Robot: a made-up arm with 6 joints. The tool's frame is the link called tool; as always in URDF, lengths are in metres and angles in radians.
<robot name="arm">
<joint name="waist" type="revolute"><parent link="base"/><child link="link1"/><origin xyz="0 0 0.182"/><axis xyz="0 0 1"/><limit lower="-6.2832" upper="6.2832"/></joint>
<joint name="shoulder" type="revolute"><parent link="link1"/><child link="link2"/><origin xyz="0 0.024 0" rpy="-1.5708 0 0"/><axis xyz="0 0 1"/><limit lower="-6.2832" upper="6.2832"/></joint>
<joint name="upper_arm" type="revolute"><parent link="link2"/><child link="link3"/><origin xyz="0 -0.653 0"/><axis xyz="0 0 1"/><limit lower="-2.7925" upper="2.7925"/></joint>
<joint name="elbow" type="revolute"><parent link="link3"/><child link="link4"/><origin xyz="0 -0.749 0" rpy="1.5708 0 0"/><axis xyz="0 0 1"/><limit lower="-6.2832" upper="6.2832"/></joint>
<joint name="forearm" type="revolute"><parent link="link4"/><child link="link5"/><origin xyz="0 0 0" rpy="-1.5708 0 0"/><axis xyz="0 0 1"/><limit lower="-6.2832" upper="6.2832"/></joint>
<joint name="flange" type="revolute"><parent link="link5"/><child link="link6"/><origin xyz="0 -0.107 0" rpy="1.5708 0 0"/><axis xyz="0 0 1"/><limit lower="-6.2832" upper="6.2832"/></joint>
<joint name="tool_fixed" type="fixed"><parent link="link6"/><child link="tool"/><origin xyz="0 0 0"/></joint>
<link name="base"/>
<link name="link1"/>
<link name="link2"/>
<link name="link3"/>
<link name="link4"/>
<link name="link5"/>
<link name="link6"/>
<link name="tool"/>
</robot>
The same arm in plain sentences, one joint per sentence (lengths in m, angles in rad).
The arm has six revolute joints in a row. What follows holds with every joint at zero, and every direction is one of the base frame's.
The first joint is mounted 0.1820 m along +z from the base frame's origin and rotates about +z, from -6.2832 to 6.2832 rad.
The second joint is mounted 0.0240 m along +y from the first joint and rotates about +y, from -6.2832 to 6.2832 rad.
The third joint is mounted 0.6530 m along +z from the second joint and rotates about +y, from -2.7925 to 2.7925 rad.
The fourth joint is mounted 0.7490 m along +z from the third joint and rotates about +z, from -6.2832 to 6.2832 rad.
The fifth joint is mounted at the same point as the fourth joint and rotates about +y, from -6.2832 to 6.2832 rad.
The sixth joint is mounted 0.1070 m along +z from the fifth joint and rotates about +z, from -6.2832 to 6.2832 rad.
The tool frame, which is the frame that the pose is given for, is mounted at the same point as the sixth joint; its axes are parallel to the base frame's.

